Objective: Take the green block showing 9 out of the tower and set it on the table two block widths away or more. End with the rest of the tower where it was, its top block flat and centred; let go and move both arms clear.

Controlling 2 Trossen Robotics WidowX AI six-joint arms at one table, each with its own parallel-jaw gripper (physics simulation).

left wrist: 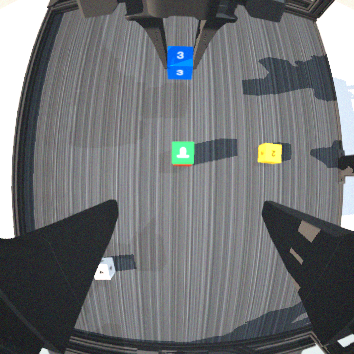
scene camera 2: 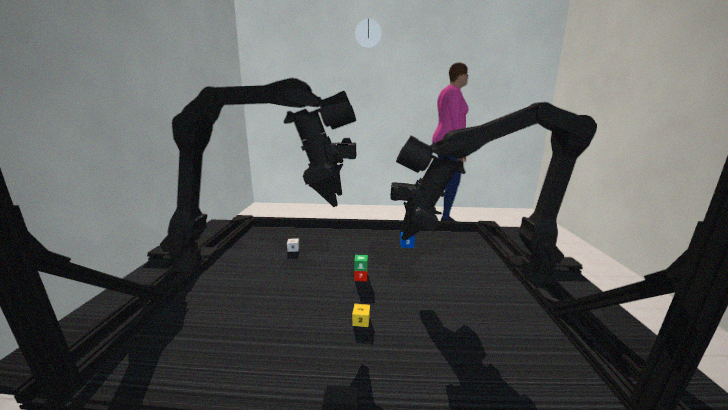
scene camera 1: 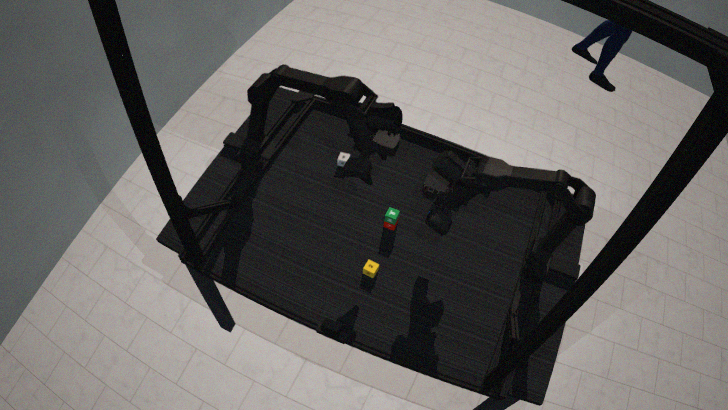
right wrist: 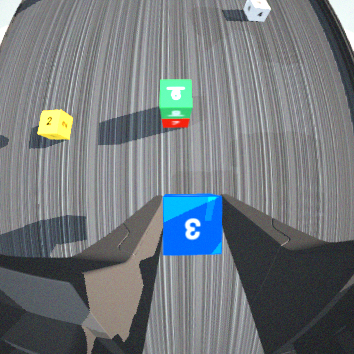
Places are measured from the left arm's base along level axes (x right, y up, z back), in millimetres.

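Pixels of known places: left gripper, between the fingertips: [left wrist: 191,208] [scene camera 2: 338,200] [scene camera 1: 377,171]; right gripper, between the fingertips: [left wrist: 179,66] [scene camera 2: 402,236] [scene camera 1: 430,212] [right wrist: 191,201]; left arm's base, origin of its link: [scene camera 2: 186,265] [scene camera 1: 252,167]; right arm's base, origin of its link: [scene camera 2: 536,275] [scene camera 1: 532,276].
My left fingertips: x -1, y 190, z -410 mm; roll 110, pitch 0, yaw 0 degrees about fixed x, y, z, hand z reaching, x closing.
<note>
Ahead of a thing's pixels: the offset from my left fingertips to its top centre.
The green block @(dx -2, dy -151, dz -56 mm) [scene camera 1: 391,212] [scene camera 2: 360,261] [left wrist: 183,152] [right wrist: 176,94] sits flat on the red block @(dx -2, dy -180, dz -56 mm) [scene camera 1: 390,225] [scene camera 2: 360,276] [right wrist: 175,123], uncovered on top; its digit is too blurred to read surely. My right gripper [scene camera 1: 439,224] [scene camera 2: 406,236] [right wrist: 191,201] is shut on the blue block @(dx -8, dy -86, dz -170 mm) [scene camera 2: 407,241] [left wrist: 180,56] [right wrist: 192,227] showing 3. It holds this block in the air to the right of the tower in both scene views; scene camera 1 hides the block. My left gripper [scene camera 2: 336,203] [left wrist: 191,208] is open and empty, high over the table, left of the tower.
A yellow block @(dx +163, dy -180, dz -65 mm) [scene camera 1: 370,267] [scene camera 2: 361,315] [left wrist: 270,153] [right wrist: 55,124] stands in front of the tower in the scene views. A white block @(dx -151, dy -180, dz +163 mm) [scene camera 1: 343,158] [scene camera 2: 292,244] [left wrist: 105,269] [right wrist: 257,10] lies farther back left. Dark frame posts rise around the table. A person stands behind it.
</note>
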